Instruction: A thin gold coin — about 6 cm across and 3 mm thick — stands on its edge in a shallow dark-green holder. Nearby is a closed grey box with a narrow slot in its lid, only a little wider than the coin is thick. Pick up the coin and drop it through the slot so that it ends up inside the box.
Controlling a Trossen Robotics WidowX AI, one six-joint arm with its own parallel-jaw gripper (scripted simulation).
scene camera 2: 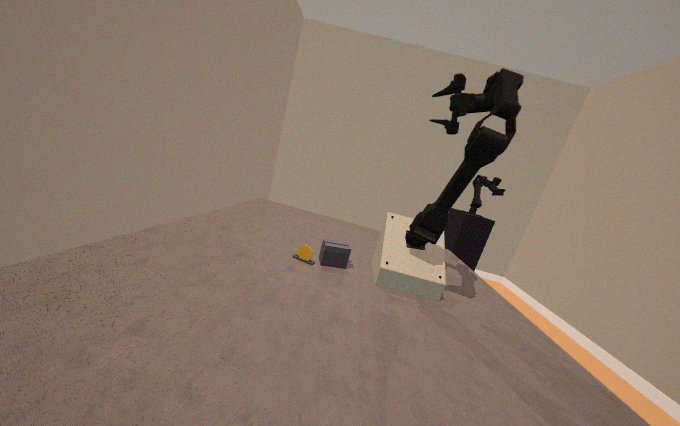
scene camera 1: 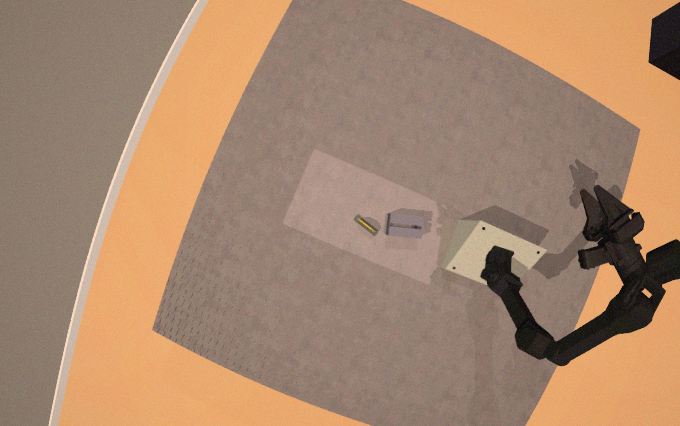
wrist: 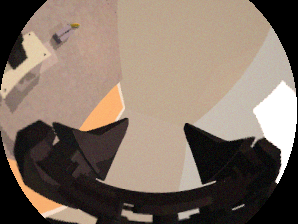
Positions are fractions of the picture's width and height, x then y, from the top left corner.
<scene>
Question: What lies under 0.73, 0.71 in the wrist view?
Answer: My gripper.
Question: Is my gripper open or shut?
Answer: Open.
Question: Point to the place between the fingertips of my gripper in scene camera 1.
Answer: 0.87, 0.44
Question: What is my gripper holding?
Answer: Nothing.
</scene>
